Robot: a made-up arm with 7 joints.
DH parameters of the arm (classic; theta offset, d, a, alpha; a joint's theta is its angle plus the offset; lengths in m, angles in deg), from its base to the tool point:
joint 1: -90 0.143 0.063 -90
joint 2: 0 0.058 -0.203 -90
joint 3: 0 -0.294 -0.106 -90
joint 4: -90 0.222 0.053 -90
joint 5: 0 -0.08 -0.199 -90
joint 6: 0 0.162 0.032 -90
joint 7: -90 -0.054 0.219 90
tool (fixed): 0 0.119 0 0
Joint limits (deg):
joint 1: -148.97..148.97
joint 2: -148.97..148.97
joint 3: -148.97..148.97
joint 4: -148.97..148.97
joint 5: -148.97..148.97
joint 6: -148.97..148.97
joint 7: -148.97..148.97
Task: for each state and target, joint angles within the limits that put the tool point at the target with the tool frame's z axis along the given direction. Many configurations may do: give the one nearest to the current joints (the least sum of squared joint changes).
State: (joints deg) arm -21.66 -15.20 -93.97 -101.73 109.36 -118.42 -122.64
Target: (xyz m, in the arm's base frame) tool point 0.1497 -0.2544 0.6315 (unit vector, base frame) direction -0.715 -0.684 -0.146
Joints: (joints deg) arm -9.89 -12.45 -118.48 -117.32 75.42 -106.82 -135.20
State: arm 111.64 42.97 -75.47 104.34 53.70 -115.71 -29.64
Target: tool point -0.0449 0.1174 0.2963 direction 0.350 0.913 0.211
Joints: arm 102.50 35.14 -99.16 148.97 26.54 -142.56 -49.19
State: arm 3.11 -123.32 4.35 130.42 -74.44 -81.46 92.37
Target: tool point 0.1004 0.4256 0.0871 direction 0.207 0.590 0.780
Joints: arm 7.77 -84.76 -28.44 87.52 -106.34 -100.20 132.01
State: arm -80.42 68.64 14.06 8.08 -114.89 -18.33 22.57
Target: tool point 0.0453 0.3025 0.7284 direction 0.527 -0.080 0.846
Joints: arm -75.28 84.42 5.18 -28.85 -136.94 -41.85 26.43
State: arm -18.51 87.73 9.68 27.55 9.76 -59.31 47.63
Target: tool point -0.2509 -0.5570 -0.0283 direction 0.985 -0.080 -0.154
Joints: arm -53.99 130.56 46.74 47.31 -12.35 -102.31 66.99
